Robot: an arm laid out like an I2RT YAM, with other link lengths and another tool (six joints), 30 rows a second.
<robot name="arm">
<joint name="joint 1" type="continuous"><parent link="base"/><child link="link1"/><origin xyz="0 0 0.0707"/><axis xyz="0 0 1"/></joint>
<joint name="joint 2" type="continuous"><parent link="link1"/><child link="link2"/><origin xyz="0.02 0.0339 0.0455"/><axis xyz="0 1 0"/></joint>
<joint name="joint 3" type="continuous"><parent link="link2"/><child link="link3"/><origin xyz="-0.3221 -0.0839 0"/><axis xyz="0 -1 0"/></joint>
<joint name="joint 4" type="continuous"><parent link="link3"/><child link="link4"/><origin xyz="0.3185 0.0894 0.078"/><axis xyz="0 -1 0"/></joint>
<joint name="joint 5" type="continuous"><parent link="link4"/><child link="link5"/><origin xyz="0.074 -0.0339 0.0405"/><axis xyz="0 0 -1"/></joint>
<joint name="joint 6" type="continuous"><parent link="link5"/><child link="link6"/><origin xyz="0.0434 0 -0.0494"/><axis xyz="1 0 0"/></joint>
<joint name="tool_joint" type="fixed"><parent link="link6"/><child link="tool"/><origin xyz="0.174 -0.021 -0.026" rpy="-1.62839 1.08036 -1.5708"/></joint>
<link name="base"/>
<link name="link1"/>
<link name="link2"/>
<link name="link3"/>
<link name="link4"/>
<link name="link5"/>
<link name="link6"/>
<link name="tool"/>
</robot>
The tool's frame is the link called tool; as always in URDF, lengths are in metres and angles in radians. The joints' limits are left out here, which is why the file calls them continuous.
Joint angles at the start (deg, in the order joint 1, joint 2, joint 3, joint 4, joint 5, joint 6):
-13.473, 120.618, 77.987, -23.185, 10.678, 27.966
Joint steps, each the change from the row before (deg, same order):
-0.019, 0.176, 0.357, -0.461, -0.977, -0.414
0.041, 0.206, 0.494, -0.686, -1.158, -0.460
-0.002, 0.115, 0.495, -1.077, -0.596, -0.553
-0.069, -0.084, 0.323, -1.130, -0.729, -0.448
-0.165, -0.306, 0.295, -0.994, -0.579, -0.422
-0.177, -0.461, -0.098, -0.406, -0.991, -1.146
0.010, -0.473, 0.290, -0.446, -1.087, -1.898
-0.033, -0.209, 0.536, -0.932, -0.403, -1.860
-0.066, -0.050, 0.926, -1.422, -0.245, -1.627
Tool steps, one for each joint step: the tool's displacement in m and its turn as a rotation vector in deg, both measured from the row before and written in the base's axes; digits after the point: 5 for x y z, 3 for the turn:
0.00105, 0.00305, -0.00062, 0.789, 0.174, 0.751
0.00126, 0.00428, -0.00039, 0.963, 0.253, 0.922
-0.00115, 0.00223, 0.00037, 0.504, 0.678, 0.736
-0.00221, 0.00240, 0.00103, 0.673, 0.643, 0.620
-0.00162, 0.00076, 0.00320, 0.475, 0.342, 0.440
-0.00090, 0.00166, 0.00274, 0.525, 0.042, 1.248
0.00234, 0.00264, 0.00533, 0.262, -0.217, 2.169
0.00025, 0.00012, 0.00422, -0.229, 0.395, 1.838
0.00000, -0.00062, 0.00475, -0.223, 0.633, 1.533

